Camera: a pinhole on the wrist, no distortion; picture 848 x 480 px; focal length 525.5 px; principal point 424.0 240.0 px. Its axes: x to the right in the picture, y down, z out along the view. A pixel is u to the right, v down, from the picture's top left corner.
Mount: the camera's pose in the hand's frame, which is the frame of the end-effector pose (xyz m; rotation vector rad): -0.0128 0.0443 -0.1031 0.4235 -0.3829 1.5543
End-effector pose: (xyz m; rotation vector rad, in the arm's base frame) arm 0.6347 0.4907 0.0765 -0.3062 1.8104 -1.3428
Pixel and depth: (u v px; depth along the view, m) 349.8 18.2 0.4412
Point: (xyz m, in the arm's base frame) 0.6406 0.1198 0.1632
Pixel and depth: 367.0 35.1 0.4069
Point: 0.6521 0.1642 0.1504
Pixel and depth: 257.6 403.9 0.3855
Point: 0.7682 0.3474 0.3435
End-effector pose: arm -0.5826 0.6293 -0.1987 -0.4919 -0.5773 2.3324
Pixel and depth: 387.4 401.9 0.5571
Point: -0.5050 0.5958 0.2772
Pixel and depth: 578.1 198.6 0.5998
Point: -0.8141 0.5921 0.2611
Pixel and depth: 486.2 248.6 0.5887
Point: -0.6993 0.6298 0.2676
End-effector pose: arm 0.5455 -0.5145 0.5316 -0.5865 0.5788 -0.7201
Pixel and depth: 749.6 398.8 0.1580
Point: 0.5875 -0.4173 0.5716
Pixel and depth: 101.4 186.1 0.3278
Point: 0.4955 -0.6928 0.7731
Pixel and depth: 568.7 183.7 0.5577
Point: 0.8448 -0.4856 0.8934
